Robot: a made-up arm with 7 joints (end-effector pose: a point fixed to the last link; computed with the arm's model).
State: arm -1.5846 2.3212 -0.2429 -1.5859 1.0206 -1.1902 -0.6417
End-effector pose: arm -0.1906 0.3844 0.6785 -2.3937 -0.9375 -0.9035
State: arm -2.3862 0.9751 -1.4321 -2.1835 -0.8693 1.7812 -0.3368
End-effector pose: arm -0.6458 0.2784 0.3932 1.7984 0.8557 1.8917
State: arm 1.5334 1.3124 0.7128 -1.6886 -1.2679 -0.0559 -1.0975
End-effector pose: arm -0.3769 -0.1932 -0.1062 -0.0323 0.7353 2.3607
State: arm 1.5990 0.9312 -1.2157 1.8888 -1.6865 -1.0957 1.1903
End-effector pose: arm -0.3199 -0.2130 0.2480 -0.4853 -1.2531 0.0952
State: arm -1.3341 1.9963 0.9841 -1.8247 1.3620 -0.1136 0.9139
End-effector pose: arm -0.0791 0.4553 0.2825 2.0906 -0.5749 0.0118
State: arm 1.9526 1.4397 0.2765 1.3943 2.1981 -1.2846 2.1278
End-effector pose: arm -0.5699 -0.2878 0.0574 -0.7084 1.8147 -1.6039
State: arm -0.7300 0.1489 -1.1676 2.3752 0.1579 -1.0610 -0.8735
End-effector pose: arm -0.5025 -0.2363 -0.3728 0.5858 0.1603 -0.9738
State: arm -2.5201 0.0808 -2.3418 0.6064 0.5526 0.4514 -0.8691
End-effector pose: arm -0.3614 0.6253 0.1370 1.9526 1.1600 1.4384
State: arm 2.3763 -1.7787 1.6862 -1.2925 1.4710 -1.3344 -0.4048
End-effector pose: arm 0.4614 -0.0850 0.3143 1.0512 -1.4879 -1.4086
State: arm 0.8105 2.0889 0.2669 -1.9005 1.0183 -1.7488 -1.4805
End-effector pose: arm -0.4044 -0.1012 -0.2960 0.0420 1.8171 -0.7816
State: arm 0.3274 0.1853 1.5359 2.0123 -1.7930 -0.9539 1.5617
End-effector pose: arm -0.5376 -0.3454 -0.0327 0.1132 2.1373 -1.7387
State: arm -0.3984 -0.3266 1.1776 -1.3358 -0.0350 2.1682 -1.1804
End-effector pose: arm 0.0326 -0.4315 -0.2602 1.6743 -1.4644 -0.8949
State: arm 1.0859 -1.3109 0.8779 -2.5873 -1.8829 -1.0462 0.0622
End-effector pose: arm 0.0601 -0.4431 0.4631 -2.1397 0.0031 -1.6940
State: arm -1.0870 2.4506 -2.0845 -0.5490 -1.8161 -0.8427 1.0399
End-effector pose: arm 0.0826 0.3015 0.4423 -0.8833 -1.3079 0.0121
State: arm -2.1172 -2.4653 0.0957 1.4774 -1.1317 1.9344 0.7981
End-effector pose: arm 0.7242 0.2978 0.0644 -2.0405 0.5618 1.6843
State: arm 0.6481 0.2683 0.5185 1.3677 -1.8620 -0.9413 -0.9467
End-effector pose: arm -0.4216 -0.2703 -0.0787 1.5633 -0.2823 -0.8941
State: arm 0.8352 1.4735 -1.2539 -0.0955 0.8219 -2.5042 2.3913
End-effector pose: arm -0.3459 0.0200 0.1061 -3.0069 0.0831 -0.5683
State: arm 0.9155 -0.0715 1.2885 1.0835 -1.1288 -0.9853 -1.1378
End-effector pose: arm -0.2663 -0.5662 0.1045 0.8563 -0.5281 -0.3972
